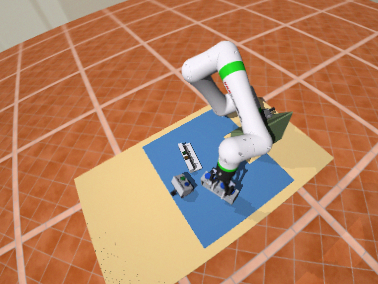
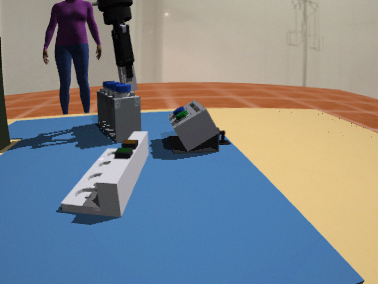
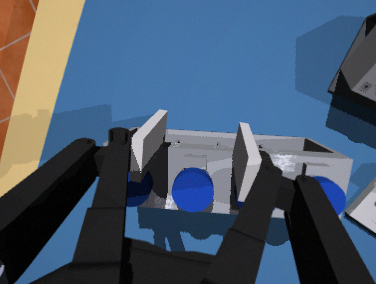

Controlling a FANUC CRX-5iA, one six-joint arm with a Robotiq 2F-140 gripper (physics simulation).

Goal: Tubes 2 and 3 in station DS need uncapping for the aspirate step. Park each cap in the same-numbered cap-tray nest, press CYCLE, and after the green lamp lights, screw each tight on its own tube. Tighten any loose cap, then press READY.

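Frame: origin at the arm's base, x ahead, y left, z up, level; centimetres.
Seen in the pictures: gripper, fingertip midpoint: (image 1: 218, 193) (image 3: 200, 132).
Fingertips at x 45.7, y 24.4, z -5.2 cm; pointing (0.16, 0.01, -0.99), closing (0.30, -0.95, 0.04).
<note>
A point is followed by its place in that frame.
The grey tube rack (image 1: 234, 197) {x 39.7, y 31.1, z -5.3 cm} (image 2: 127, 119) {x 46.7, y 10.3, z -9.8 cm} (image 3: 325, 167) {x 48.0, y 13.7, z -4.4 cm} stands on the blue mat. Blue caps sit in a row along it; one cap (image 3: 193, 190) {x 41.7, y 22.9, z -2.6 cm} shows between the fingers, one (image 3: 139, 194) {x 39.3, y 26.7, z -2.6 cm} is partly behind the left finger, one (image 3: 332, 196) {x 46.3, y 13.0, z -2.6 cm} is at the right, and a sliver shows behind the right finger. My gripper (image 1: 222, 184) (image 2: 128, 81) {x 45.7, y 24.4, z -5.2 cm} (image 3: 200, 132) {x 45.7, y 24.4, z -5.2 cm} is partly open and empty, over the rack. The white cap tray (image 1: 190, 157) {x 45.8, y -8.6, z -13.6 cm} (image 2: 131, 172) {x 49.6, y -13.4, z -12.0 cm} (image 3: 369, 207) {x 45.4, y 0.5, z -13.6 cm} has visible nests without caps. Tube numbers and cap tightness cannot be read.
A tilted grey button box (image 1: 183, 186) {x 60.1, y 10.0, z -7.2 cm} (image 2: 192, 129) {x 59.7, y 1.3, z -10.1 cm} (image 3: 355, 82) {x 56.3, y 12.7, z -9.8 cm} with a blue button (image 2: 178, 110) {x 57.6, y 8.4, z -7.8 cm} and a green one (image 2: 181, 115) {x 57.8, y 3.6, z -7.9 cm} stands beside the rack. A dark green panel (image 1: 283, 129) {x -13.1, y 12.5, z -2.5 cm} stands near the arm's base. A person (image 2: 72, 30) stands in the background.
</note>
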